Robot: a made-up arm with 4 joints.
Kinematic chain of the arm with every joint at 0, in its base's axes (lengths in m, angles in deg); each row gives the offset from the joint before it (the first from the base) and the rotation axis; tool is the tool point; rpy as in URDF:
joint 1: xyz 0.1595 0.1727 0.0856 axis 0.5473 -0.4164 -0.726
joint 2: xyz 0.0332 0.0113 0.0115 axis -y
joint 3: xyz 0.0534 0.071 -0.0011 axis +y
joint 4: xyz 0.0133 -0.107 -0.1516 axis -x
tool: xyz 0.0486 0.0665 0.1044 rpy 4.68 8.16 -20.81
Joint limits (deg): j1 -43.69..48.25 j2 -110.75..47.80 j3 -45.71..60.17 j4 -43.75..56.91
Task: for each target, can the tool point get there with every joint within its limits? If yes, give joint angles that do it. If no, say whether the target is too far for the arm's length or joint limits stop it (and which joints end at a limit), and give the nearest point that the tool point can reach.
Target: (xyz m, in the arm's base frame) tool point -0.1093 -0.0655 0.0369
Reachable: no: joint limits stop it (at a limit: joint 1, joint 2, joint 4) | nearest point -0.0222 0.1396 0.0110 | short by 0.224 m
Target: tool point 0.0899 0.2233 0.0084
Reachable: yes | joints -15.20 -78.43 30.64 19.80
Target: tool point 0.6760 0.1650 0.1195
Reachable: no: too far | nearest point 0.4206 0.1755 0.1152 | short by 0.256 m
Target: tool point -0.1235 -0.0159 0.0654
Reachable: no: joint limits stop it (at a limit: joint 1, joint 2, joint 4) | nearest point -0.0254 0.1445 0.0297 | short by 0.191 m
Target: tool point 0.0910 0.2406 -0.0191
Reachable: yes | joints -12.91 -61.54 27.10 35.43
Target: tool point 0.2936 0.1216 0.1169
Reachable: yes | joints 37.61 24.60 23.14 -9.77
